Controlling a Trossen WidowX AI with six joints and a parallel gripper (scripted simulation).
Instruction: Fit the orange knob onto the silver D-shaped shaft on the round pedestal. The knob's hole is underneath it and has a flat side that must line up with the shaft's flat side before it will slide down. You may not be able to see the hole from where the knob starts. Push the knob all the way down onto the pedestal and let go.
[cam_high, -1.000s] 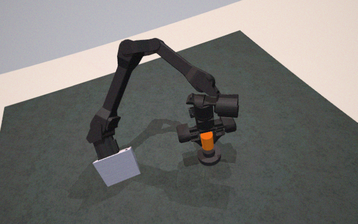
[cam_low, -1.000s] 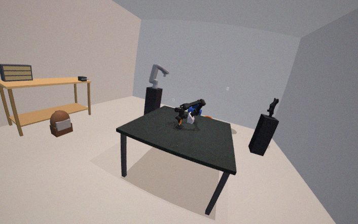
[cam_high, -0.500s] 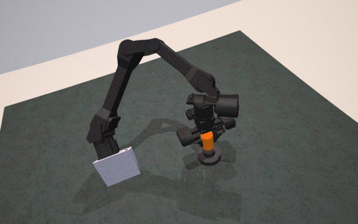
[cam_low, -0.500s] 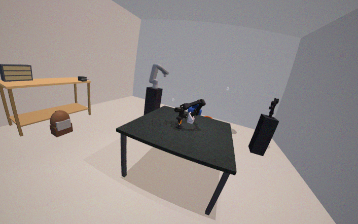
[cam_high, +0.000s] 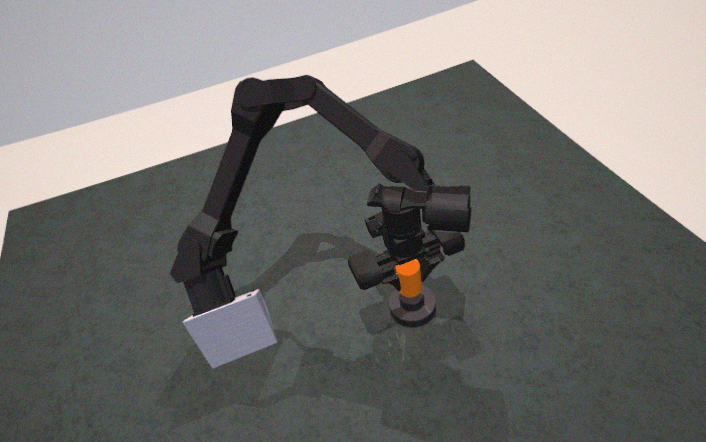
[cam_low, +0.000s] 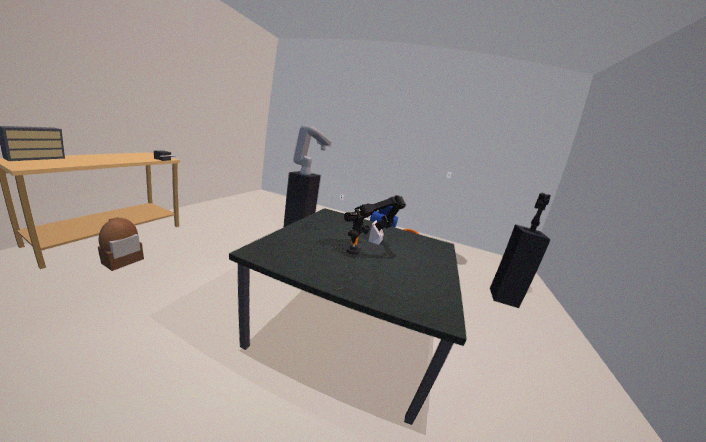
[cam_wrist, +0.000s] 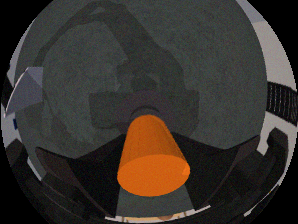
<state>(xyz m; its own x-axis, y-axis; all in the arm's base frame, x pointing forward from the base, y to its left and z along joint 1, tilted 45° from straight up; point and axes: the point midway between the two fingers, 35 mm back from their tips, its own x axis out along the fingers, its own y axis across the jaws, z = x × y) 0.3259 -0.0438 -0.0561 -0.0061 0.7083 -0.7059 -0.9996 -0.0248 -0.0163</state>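
Right now my gripper tip is 30 mm below the orange knob. Also, from my gripper tip: dark round pedestal (40 mm below).
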